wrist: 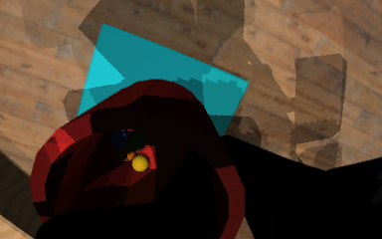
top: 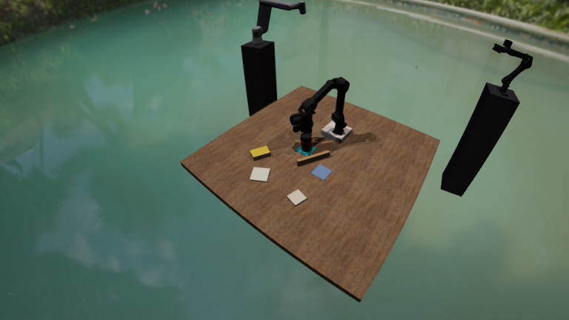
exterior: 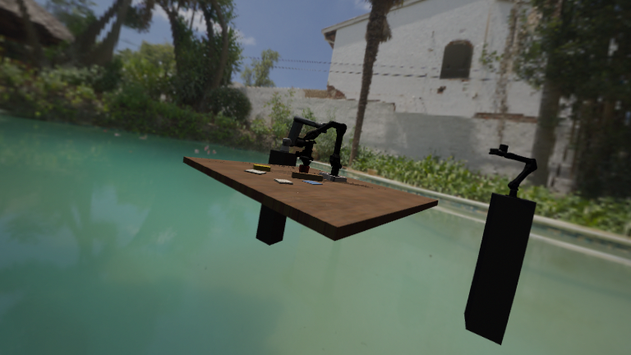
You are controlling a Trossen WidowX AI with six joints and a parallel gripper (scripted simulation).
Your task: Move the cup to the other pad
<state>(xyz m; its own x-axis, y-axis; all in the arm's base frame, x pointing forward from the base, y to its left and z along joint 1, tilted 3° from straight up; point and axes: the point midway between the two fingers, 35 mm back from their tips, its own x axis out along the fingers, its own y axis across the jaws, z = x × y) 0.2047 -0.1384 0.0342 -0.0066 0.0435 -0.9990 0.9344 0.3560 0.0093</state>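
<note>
My gripper tip is 3 cm short of the red cup and 1 cm to the right of it. Also, from my gripper tip: green marble (3 cm ahead, 2 cm to the left, 3 cm below); then wooden bar (9 cm ahead, 10 cm to the left, 3 cm below); then cyan pad (3 cm ahead, 1 cm to the left, 5 cm below).
</note>
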